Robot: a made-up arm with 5 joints.
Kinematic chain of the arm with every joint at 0, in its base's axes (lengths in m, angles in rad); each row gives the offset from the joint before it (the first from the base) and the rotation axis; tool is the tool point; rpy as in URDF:
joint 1: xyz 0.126 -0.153 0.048 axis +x
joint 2: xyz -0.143 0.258 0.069 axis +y
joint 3: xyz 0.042 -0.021 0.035 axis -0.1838 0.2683 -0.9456
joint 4: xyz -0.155 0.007 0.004 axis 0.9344 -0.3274 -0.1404
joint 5: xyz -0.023 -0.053 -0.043 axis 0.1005 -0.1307 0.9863
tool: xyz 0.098 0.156 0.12 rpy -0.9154 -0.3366 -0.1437
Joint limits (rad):
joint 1: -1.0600..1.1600
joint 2: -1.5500..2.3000
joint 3: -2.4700..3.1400
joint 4: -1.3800..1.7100
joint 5: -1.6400..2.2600
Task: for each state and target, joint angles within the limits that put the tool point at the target. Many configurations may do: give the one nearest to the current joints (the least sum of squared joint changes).
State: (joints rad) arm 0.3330 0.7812 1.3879 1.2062 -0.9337
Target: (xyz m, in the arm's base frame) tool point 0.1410 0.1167 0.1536
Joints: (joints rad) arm -0.0046 1.0863 1.5340 1.0091 -0.4616
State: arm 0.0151 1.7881 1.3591 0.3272 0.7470
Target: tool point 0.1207 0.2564 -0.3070
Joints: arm -0.6904 1.6529 1.4051 0.3994 1.2087
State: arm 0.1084 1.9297 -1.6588 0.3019 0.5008
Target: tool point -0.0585 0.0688 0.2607
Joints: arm -0.2004 1.1562 -1.0073 -0.3516 0.5095
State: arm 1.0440 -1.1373 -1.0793 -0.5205 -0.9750
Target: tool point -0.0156 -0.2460 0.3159
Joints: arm 1.0837 -0.8770 -0.8443 -0.2724 -1.2821
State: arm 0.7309 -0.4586 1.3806 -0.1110 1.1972
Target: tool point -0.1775 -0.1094 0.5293
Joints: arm 1.1600 -0.5207 0.5605 0.0984 0.8903
